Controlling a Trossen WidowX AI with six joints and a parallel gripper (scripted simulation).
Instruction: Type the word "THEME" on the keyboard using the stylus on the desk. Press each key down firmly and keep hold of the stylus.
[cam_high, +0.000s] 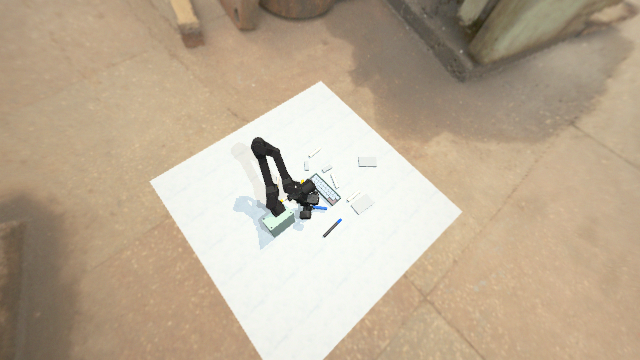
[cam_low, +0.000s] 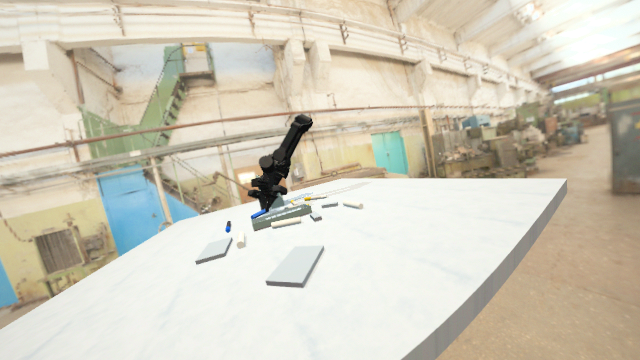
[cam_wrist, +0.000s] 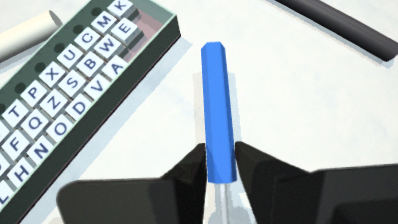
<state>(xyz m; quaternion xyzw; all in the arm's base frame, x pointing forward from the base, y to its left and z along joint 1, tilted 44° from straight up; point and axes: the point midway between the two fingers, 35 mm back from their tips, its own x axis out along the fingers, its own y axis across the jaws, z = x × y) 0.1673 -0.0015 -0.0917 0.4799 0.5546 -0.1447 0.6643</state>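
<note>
The blue stylus lies right at my gripper tip. From my gripper tip the other things lie so: grey block: 24 cm to the left, 14 cm ahead, 2 cm below.
</note>
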